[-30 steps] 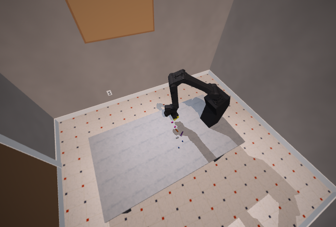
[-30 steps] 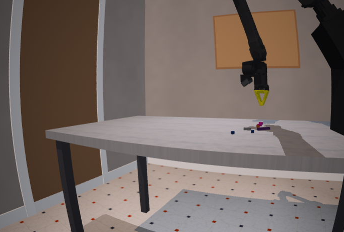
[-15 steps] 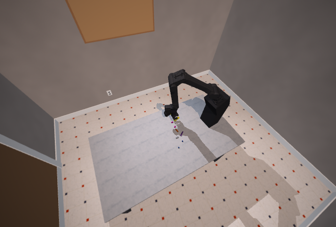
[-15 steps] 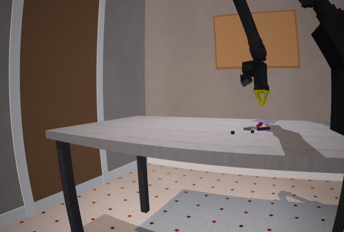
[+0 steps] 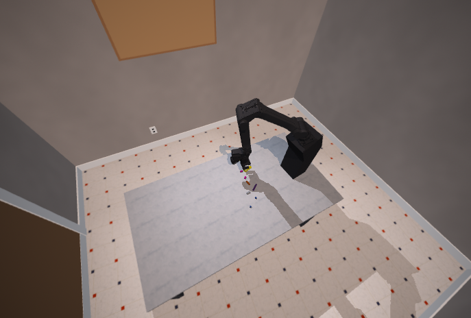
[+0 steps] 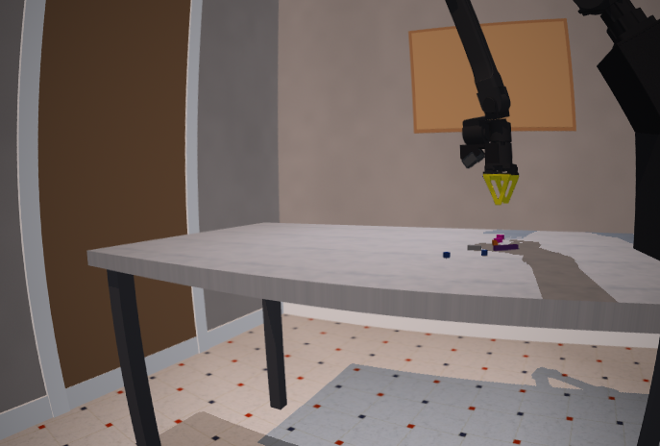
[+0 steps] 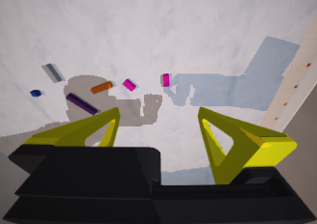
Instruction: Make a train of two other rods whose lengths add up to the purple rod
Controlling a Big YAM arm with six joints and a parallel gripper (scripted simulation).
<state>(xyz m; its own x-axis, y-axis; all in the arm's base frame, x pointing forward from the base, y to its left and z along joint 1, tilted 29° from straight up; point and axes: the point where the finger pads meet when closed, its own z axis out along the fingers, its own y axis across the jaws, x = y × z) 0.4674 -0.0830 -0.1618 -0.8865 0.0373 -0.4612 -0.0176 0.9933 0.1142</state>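
Now: the orange rod 10 mm behind my hand, 110 mm to the left of it and 90 mm below it. Also, from my hand: grey rod (20 mm ahead, 190 mm to the left, 90 mm below); then purple rod (50 mm behind, 160 mm to the left, 90 mm below).
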